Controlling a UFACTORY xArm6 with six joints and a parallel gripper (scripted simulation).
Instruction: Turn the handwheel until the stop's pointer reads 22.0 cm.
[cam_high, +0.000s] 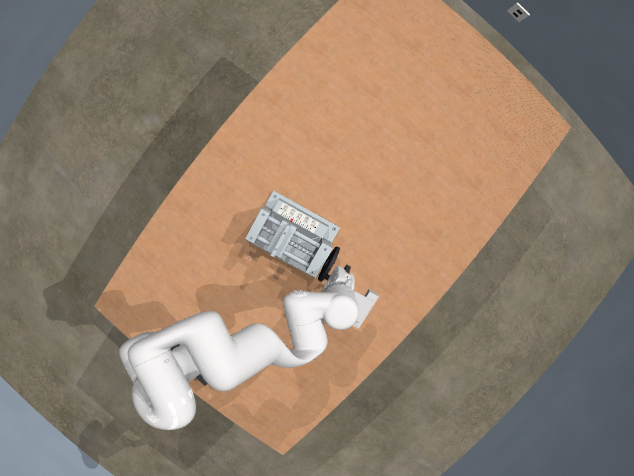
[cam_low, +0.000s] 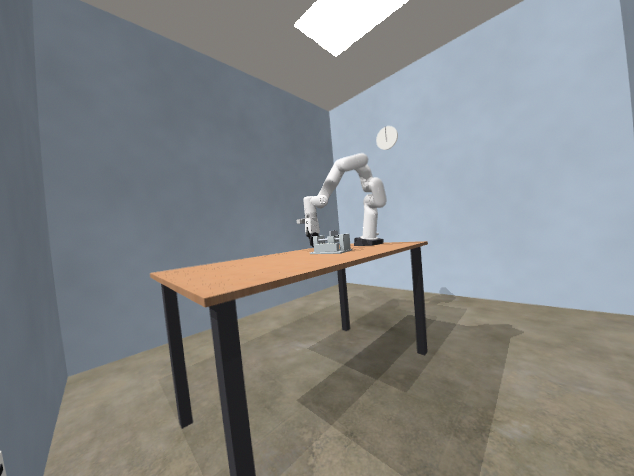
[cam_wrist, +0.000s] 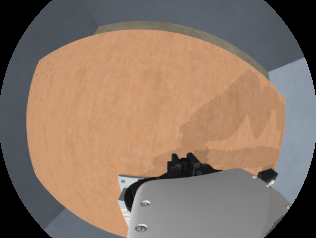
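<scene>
My hand is 2 cm to the right of the handwheel.
</scene>
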